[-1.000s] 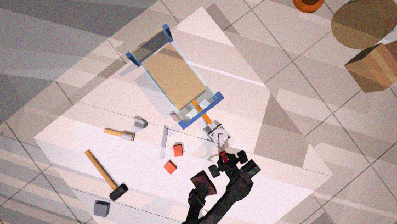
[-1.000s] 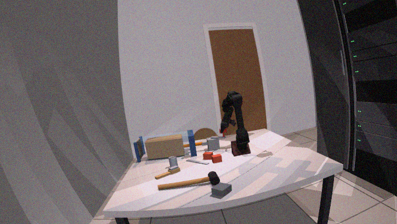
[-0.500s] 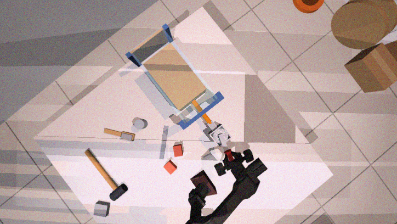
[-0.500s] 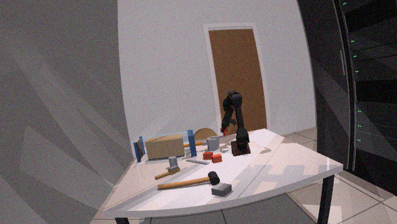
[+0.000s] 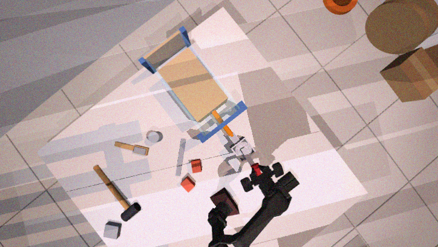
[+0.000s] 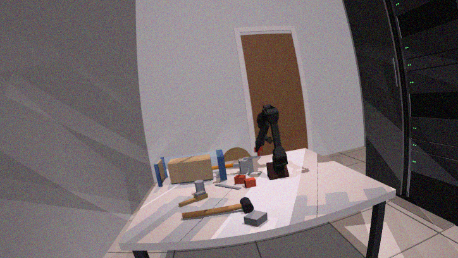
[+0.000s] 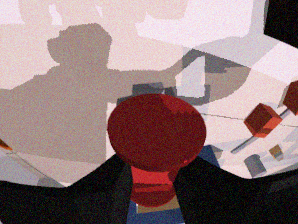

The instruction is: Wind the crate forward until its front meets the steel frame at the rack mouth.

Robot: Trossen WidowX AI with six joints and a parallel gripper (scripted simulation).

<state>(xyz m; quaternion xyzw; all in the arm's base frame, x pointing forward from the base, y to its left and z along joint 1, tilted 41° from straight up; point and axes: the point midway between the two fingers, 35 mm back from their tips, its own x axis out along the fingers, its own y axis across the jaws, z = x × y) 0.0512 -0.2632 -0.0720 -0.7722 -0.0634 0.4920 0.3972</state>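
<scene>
Right now the grey crank bar is 2 cm ahead of my gripper tip and 3 cm below it. From my gripper tip the other things lie so: grey winch: 7 cm ahead, 2 cm to the right, 10 cm below; then red knob: 1 cm behind; then blue steel frame: 24 cm ahead, 2 cm to the right, 2 cm below.
</scene>
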